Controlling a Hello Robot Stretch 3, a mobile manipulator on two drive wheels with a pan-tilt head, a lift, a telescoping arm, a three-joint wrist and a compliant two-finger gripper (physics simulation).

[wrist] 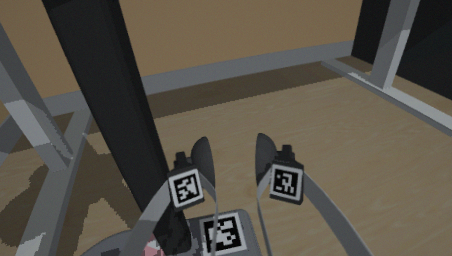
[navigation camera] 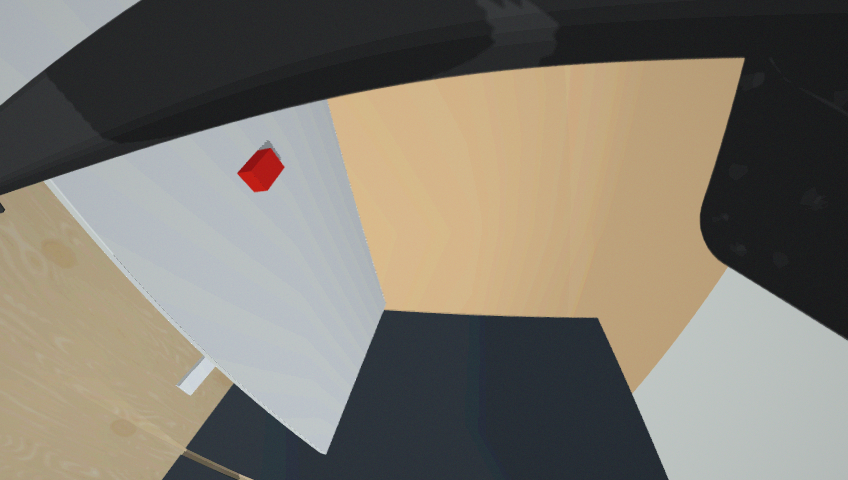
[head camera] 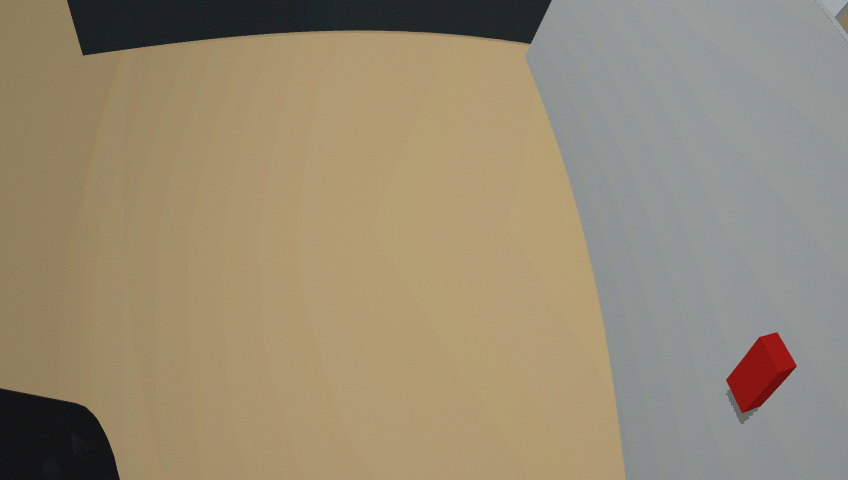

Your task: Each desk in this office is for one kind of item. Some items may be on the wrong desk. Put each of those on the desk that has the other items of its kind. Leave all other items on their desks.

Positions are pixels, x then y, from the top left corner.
Labels:
gripper: wrist 233,153; not seen in the navigation camera view (out of frame); not seen in the head camera view (out of frame)
same spot on grey desk: (navigation camera: 277,289) = (head camera: 751,138)

